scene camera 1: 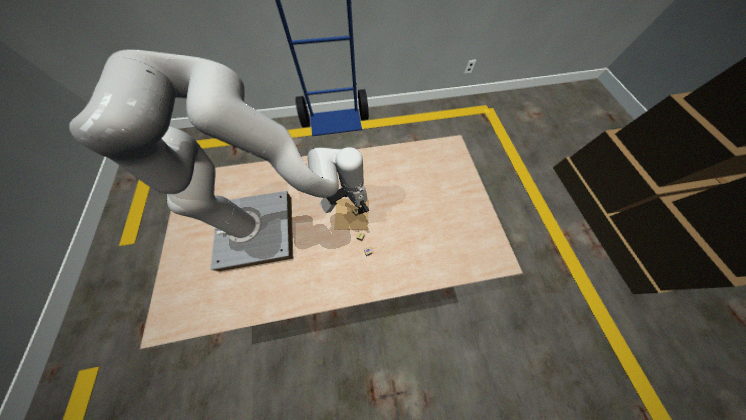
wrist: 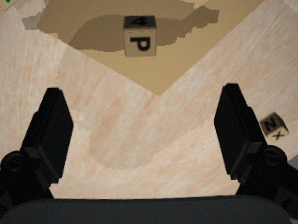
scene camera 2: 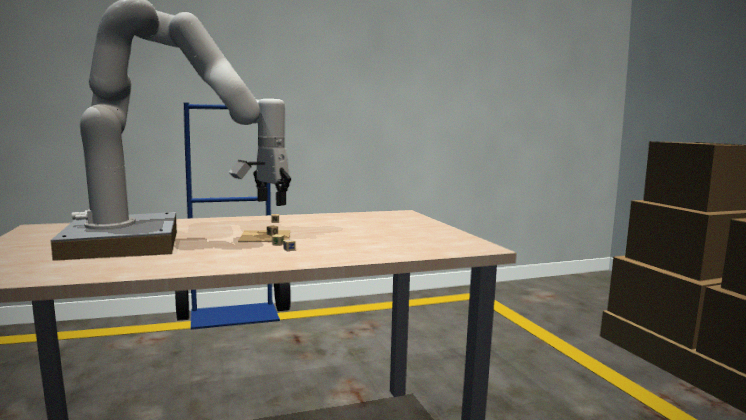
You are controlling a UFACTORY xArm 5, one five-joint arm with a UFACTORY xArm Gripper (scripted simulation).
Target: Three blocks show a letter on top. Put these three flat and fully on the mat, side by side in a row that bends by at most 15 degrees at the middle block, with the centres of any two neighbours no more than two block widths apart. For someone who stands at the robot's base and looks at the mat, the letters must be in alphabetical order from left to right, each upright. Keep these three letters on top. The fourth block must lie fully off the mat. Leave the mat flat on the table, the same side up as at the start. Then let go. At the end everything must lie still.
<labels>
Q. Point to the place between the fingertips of the gripper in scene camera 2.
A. At 271, 203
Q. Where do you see a tan mat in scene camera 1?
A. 345, 219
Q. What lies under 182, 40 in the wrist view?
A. A tan mat.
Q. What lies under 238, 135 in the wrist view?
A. The gripper.
</labels>
